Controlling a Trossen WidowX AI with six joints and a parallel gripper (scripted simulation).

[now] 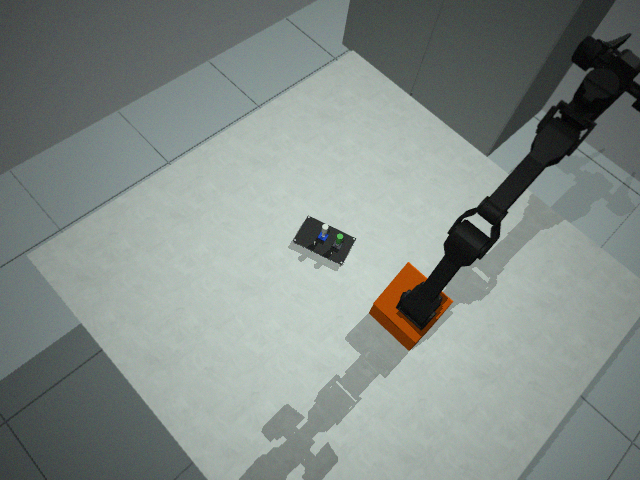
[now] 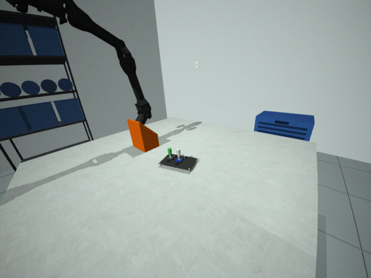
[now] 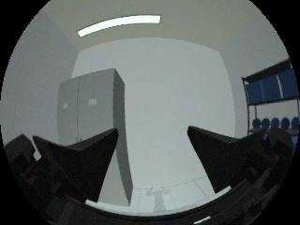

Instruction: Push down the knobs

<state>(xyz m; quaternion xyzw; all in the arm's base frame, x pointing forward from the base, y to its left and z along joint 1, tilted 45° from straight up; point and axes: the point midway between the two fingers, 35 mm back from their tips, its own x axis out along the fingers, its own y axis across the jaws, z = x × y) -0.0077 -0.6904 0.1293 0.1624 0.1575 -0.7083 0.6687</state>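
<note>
My gripper tip is now 310 mm short of the green knob, 400 mm to the right of it and 680 mm above it. The rest, counted from my gripper tip: white knob 360 mm ahead, 420 mm to the left, 680 mm below.
</note>
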